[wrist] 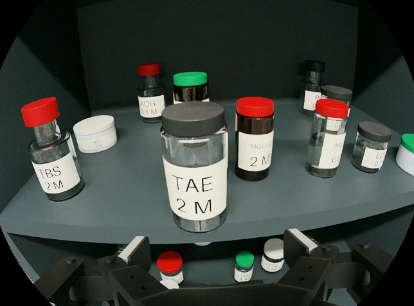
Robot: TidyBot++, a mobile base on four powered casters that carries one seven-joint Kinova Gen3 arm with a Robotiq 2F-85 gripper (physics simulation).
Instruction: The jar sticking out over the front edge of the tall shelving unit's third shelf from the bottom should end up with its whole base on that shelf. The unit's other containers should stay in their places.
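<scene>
A clear glass jar with a dark grey lid, labelled TAE 2M (195, 172), stands upright at the front edge of the shelf (120, 200), near the middle of the wrist view. The front of its base reaches the shelf's front lip; how far it overhangs is hard to tell. My gripper (217, 249) is wide open and empty, its fingers spread to the left and right, in front of the shelf and below the jar's label in the view. The fingers appear apart from the jar.
A TBS bottle (52, 160) and a white KCL tub (95, 134) stand left. A red-lidded brown jar (255, 140) stands close behind right. Clear jars (327, 140) (371, 147) stand farther right. Several containers stand behind. A lower shelf holds small jars (170, 267) (244, 266) (273, 255).
</scene>
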